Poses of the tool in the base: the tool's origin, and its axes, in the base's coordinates. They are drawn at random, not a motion.
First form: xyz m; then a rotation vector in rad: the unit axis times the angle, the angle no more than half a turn.
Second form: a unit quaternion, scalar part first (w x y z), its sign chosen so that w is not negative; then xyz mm. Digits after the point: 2 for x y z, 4 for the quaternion.
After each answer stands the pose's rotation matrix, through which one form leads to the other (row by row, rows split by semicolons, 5 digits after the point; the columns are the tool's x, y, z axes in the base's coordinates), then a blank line. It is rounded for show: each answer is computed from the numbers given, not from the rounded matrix.
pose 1, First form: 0.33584 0.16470 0.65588 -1.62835 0.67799 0.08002
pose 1, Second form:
0.6350 -0.7125 0.2966 0.0350 335.84 164.70 655.88
0.82155 -0.46716 0.32683; -0.37823 -0.01765 0.92554; -0.42660 -0.88400 -0.19119

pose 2, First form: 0.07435 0.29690 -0.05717 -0.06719 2.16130 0.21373
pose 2, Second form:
0.4656 -0.0274 0.8803 0.0870 74.35 296.90 -57.17
-0.56486 -0.12924 0.81500; 0.03289 0.98335 0.17873; -0.82453 0.12777 -0.55121

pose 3, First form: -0.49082 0.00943 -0.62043 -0.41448 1.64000 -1.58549
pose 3, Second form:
0.4001 -0.1638 0.6483 -0.6268 -490.82 9.43 -620.43
-0.62622 0.28903 0.72409; -0.71391 0.16067 -0.68155; -0.31333 -0.94374 0.10572

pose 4, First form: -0.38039 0.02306 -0.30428 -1.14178 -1.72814 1.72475
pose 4, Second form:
0.2213 -0.4131 -0.6253 0.6240 -380.39 23.06 -304.28
-0.56075 0.24044 -0.79230; 0.79278 -0.12016 -0.59755; -0.23888 -0.96320 -0.12323

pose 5, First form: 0.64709 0.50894 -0.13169 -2.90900 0.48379 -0.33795
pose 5, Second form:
0.0866 -0.9764 0.1624 -0.1134 647.09 508.94 -131.69
0.92154 -0.29744 0.24960; -0.33671 -0.93228 0.13219; 0.19338 -0.20586 -0.95928

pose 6, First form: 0.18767 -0.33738 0.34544 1.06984 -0.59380 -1.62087
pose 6, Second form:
0.5273 0.4476 -0.2484 -0.6782 187.67 -337.38 345.44
-0.04328 0.49272 -0.86911; -0.93756 -0.32055 -0.13504; -0.34513 0.80900 0.47582

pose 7, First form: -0.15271 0.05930 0.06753 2.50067 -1.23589 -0.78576
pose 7, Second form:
0.1215 0.8565 -0.4233 -0.2691 -152.71 59.30 67.53
0.49676 -0.65973 -0.56391; -0.79054 -0.61209 0.01970; -0.35816 0.43601 -0.82560

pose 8, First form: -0.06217 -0.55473 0.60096 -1.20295 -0.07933 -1.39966
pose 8, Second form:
0.6029 -0.5195 -0.0343 -0.6045 -62.17 -554.73 600.96
0.26685 0.76451 0.58678; -0.69331 -0.27062 0.66789; 0.66941 -0.58505 0.45783

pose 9, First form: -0.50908 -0.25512 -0.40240 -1.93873 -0.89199 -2.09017
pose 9, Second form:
0.0771 -0.6471 -0.2977 -0.6976 -509.08 -255.12 -402.40
-0.15066 0.49293 0.85693; 0.27767 -0.81083 0.51523; 0.94879 0.31556 -0.01472

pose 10, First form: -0.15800 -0.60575 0.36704 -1.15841 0.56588 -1.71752
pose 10, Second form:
0.4768 -0.4741 0.2316 -0.7030 -158.00 -605.75 367.04
-0.09569 0.45074 0.88751; -0.89002 -0.43802 0.12650; 0.44576 -0.77780 0.44308

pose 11, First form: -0.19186 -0.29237 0.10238 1.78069 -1.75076 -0.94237
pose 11, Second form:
0.2341 0.6486 -0.6377 -0.3433 -191.86 -292.37 102.38
-0.04902 -0.66659 -0.74381; -0.98796 -0.07707 0.13418; -0.14677 0.74143 -0.65478

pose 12, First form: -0.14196 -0.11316 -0.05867 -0.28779 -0.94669 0.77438
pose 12, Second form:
0.8091 -0.1346 -0.4428 0.3622 -141.96 -113.16 -58.67
0.34542 -0.46690 -0.81406; 0.70534 0.70135 -0.10297; 0.61902 -0.53862 0.57158

